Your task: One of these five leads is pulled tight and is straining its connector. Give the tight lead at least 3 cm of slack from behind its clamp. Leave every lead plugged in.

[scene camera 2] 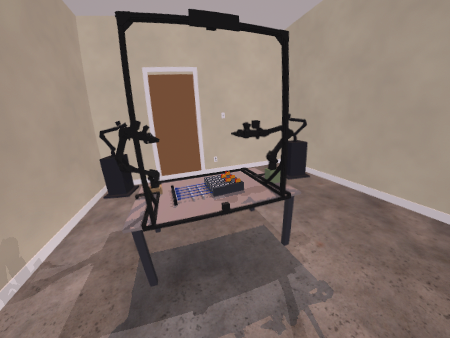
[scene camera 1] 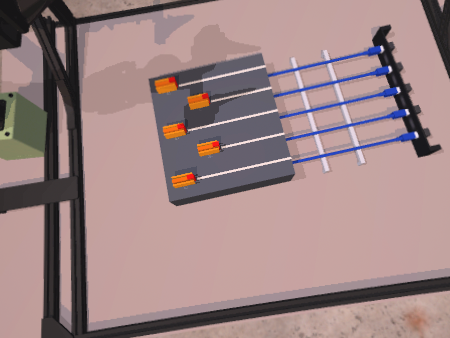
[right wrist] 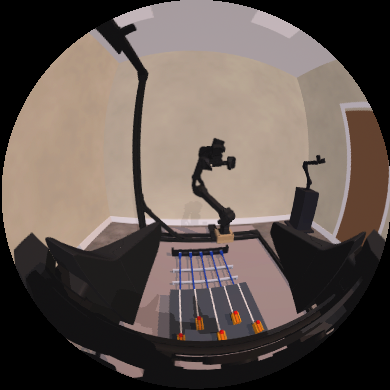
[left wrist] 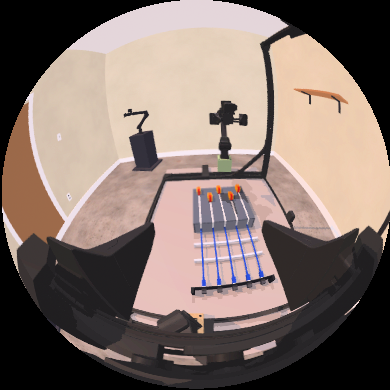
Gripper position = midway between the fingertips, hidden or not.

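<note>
Left gripper (left wrist: 209, 227) open, holding nothing. Right gripper (right wrist: 219, 228) open, empty, holding nothing.
</note>
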